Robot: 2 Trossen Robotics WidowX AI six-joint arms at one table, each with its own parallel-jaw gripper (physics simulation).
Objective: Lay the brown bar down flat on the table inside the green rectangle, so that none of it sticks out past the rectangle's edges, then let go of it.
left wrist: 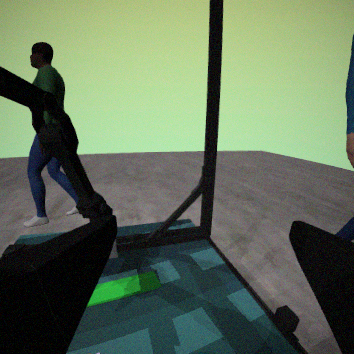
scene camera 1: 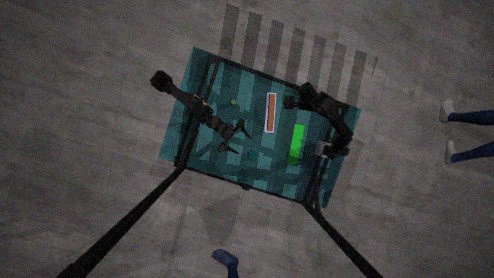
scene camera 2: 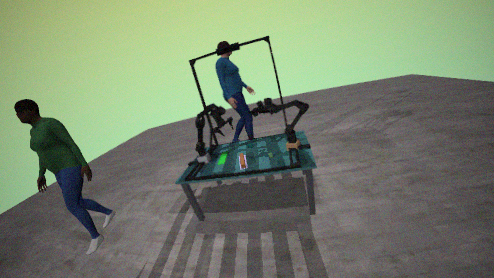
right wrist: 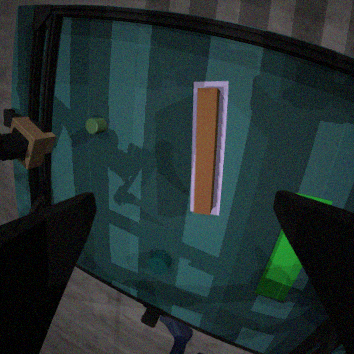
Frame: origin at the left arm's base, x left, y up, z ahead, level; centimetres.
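Where they show: left gripper, fingertip midpoint: [left wrist: 203, 226] [scene camera 1: 245, 146] [scene camera 2: 250, 110]; right gripper, fingertip midpoint: [scene camera 2: 228, 133] [right wrist: 185, 200]; left arm's base at its link origin: [scene camera 2: 292, 141] [right wrist: 18, 143]; right arm's base at its link origin: [scene camera 1: 328, 150] [scene camera 2: 202, 154].
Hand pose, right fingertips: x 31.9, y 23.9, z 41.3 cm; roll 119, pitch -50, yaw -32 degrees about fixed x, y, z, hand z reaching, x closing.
Observation:
Things, the pixels of their top centre, and the offset from my right fingertips. "*": a spot on its surface instead.
- brown bar at its top centre: [right wrist: 204, 155] [scene camera 1: 271, 112] [scene camera 2: 242, 158] dx -5.4, dy -27.1, dz -1.5 cm
- green rectangle at a spot on its surface: [right wrist: 285, 260] [left wrist: 117, 288] * dx -13.0, dy -30.4, dz +26.7 cm
- yellow-green cylinder at its top centre: [right wrist: 91, 125] [scene camera 1: 233, 102] dx -15.6, dy -27.1, dz -24.9 cm
- teal cylinder at its top centre: [right wrist: 156, 265] [scene camera 1: 252, 155] dx -35.2, dy -27.4, dz +6.4 cm
The brown bar [scene camera 1: 271, 112] [scene camera 2: 243, 160] [right wrist: 205, 150] lies flat inside a lilac-edged holder [scene camera 1: 269, 131] [right wrist: 211, 84] on the table. The green rectangle [scene camera 1: 296, 142] [scene camera 2: 223, 159] [left wrist: 122, 289] [right wrist: 285, 260] lies apart from it, to the right in scene camera 1, partly shaded; a finger hides part of it in the right wrist view. My left gripper [scene camera 1: 244, 145] [left wrist: 203, 226] is open and empty, raised left of the bar in scene camera 1, facing across the table. My right gripper [scene camera 2: 228, 127] [right wrist: 185, 200] is open and empty, high above the table and pointing down, with the bar in view between its fingers.
A yellow-green cylinder [scene camera 1: 233, 102] [right wrist: 95, 125] and a teal cylinder [scene camera 1: 252, 155] [right wrist: 160, 260] stand on the table. A black frame with a tall post [left wrist: 213, 110] edges the table. Two people [scene camera 2: 65, 155] [scene camera 2: 230, 80] stand around it.

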